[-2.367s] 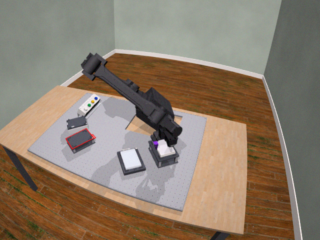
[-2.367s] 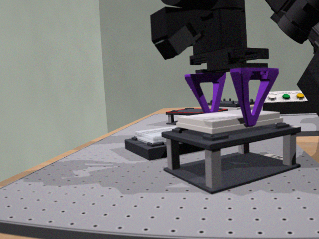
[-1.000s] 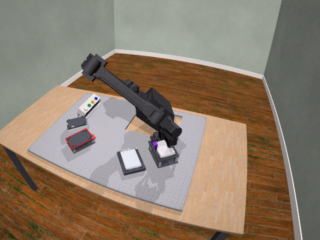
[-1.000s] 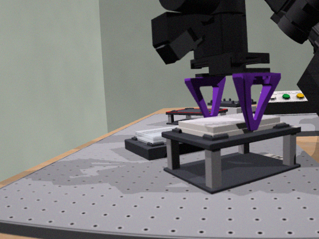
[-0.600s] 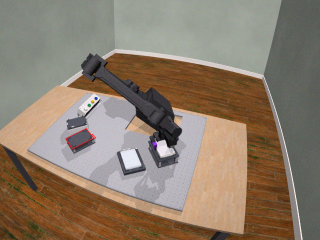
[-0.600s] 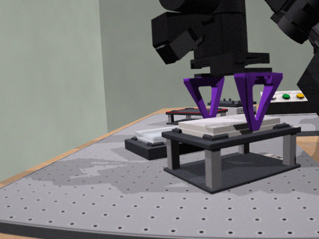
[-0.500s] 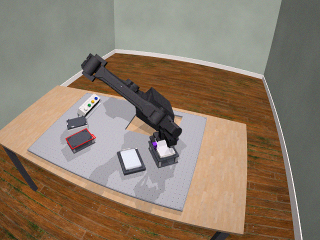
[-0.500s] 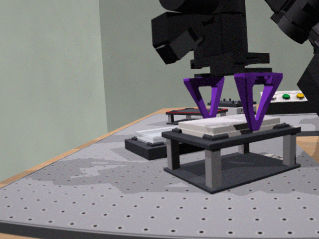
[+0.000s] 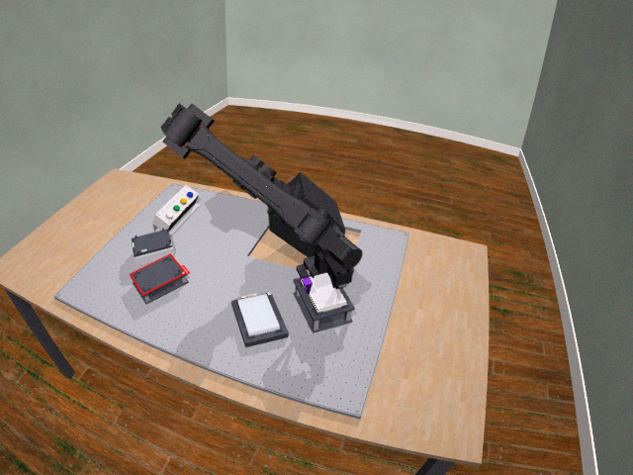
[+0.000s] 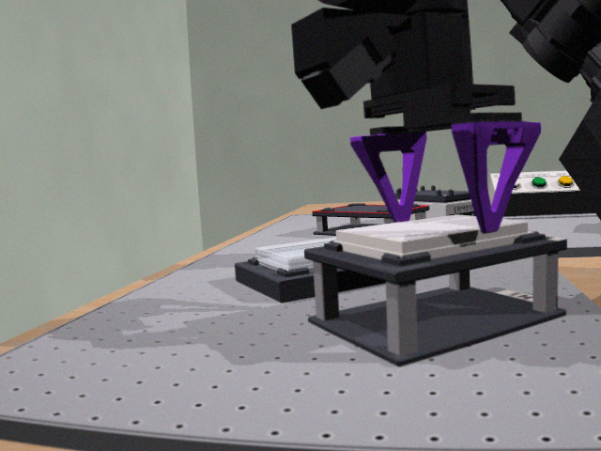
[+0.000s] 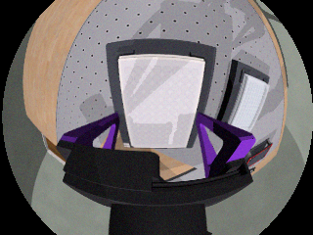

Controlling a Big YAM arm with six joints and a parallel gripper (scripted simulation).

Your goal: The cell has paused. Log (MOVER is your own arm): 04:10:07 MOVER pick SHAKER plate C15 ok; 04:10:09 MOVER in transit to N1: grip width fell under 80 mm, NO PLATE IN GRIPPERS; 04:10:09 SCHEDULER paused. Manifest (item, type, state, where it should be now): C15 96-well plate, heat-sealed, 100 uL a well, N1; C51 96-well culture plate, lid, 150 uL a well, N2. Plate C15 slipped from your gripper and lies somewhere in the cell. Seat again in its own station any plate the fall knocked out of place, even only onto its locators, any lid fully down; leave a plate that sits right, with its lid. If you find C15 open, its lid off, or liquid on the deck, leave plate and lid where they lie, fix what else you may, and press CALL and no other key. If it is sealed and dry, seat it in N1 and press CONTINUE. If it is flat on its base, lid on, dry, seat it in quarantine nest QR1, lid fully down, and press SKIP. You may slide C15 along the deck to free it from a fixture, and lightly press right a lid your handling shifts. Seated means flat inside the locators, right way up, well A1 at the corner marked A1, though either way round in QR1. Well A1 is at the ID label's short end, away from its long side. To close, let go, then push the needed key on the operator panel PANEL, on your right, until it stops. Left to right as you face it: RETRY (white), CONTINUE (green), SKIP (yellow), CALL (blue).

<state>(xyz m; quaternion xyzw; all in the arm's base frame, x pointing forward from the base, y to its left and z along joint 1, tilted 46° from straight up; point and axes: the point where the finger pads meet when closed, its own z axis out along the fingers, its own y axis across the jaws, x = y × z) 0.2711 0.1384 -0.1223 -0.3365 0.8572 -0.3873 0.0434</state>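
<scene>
Right now the white plate is 10 mm below my hand and 10 mm ahead of it. The rest, counted from my hand: red-edged nest: 520 mm to the right, 60 mm ahead, 50 mm below; then clear lid: 160 mm to the right, 100 mm ahead, 50 mm below; then white key: 620 mm to the right, 210 mm behind, 10 mm below.
</scene>
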